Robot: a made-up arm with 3 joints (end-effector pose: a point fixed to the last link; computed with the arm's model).
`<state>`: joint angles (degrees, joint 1 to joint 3).
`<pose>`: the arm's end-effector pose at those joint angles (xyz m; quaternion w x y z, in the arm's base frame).
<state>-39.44 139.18 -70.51</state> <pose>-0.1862 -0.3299 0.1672 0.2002 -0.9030 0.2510 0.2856</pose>
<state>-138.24 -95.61 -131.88</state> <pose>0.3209 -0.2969 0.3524 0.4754 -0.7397 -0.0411 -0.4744</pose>
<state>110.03 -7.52 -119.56</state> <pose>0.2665 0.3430 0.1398 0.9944 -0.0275 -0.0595 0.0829</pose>
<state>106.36 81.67 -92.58</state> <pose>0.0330 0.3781 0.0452 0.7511 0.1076 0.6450 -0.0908</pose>
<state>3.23 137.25 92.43</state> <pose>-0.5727 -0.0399 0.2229 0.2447 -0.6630 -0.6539 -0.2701</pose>
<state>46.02 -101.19 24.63</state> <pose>-0.2879 0.3490 0.1298 0.5179 0.7593 -0.1434 -0.3670</pose>
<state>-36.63 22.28 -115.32</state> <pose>-0.3784 -0.1715 0.0632 0.2378 -0.1494 0.1225 0.9519</pose>
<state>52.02 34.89 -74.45</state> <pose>-0.2133 0.2846 0.0764 0.9358 -0.1350 0.2677 0.1855</pose>
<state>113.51 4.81 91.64</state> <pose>0.1865 0.5390 0.1188 0.2175 0.0412 -0.0080 0.9752</pose>
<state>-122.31 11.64 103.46</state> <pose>0.3344 -0.4737 0.1159 0.9814 0.0394 -0.0934 0.1629</pose>
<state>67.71 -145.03 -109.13</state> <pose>-0.2638 0.3194 0.3113 0.2810 0.0263 -0.9534 0.1063</pose>
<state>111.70 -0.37 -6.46</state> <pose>0.0817 0.3908 0.1180 0.6071 0.0017 -0.0028 -0.7946</pose>
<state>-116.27 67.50 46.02</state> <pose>0.3188 -0.3944 0.2085 0.6801 -0.0855 -0.5489 0.4784</pose>
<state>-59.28 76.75 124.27</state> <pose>-0.2319 -0.5436 0.1060 0.6612 0.0192 -0.6205 -0.4212</pose>
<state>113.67 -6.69 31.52</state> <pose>0.1058 0.4615 0.1115 0.2986 0.0440 -0.0383 -0.9526</pose>
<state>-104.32 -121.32 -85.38</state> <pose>0.1311 -0.3425 0.3040 0.0414 -0.8598 -0.1434 -0.4882</pose>
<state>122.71 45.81 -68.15</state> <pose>0.1722 0.3082 0.0794 0.8187 0.0368 0.3875 -0.4222</pose>
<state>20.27 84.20 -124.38</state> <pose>-0.4229 0.0746 0.0070 0.4562 -0.2036 0.6388 0.5851</pose>
